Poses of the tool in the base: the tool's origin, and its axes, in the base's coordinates. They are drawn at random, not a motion.
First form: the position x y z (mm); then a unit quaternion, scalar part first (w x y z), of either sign.
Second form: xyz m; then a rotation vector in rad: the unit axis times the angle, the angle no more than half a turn. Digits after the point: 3 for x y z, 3 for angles.
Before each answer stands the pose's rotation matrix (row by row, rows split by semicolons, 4 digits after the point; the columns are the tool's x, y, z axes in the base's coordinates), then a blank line. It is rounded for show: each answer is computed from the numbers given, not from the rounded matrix.
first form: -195 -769 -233 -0.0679 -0.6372 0.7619 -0.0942
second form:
-0.1787 -0.9838 0.0166; -0.9582 0.1702 -0.2301; 0.2235 -0.0570 -0.9730

-0.195 -0.769 -0.233 1.920 -2.295 0.284
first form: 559 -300 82 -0.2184 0.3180 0.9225 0.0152
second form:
-0.7024 0.5933 -0.3933; 0.5800 0.7973 0.1669; 0.4126 -0.1109 -0.9041

0.559 -0.300 0.082 -0.880 -2.553 -0.042
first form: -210 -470 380 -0.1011 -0.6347 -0.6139 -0.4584
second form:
-0.1739 0.6865 0.7060; 0.8719 -0.2259 0.4345; 0.4577 0.6911 -0.5593

-0.210 -0.470 0.380 1.875 1.814 1.354
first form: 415 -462 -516 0.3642 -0.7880 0.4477 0.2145
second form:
0.5071 -0.8618 -0.0119; -0.5493 -0.3339 0.7660; -0.6641 -0.3819 -0.6427

0.415 -0.462 -0.516 -2.027 1.152 0.552
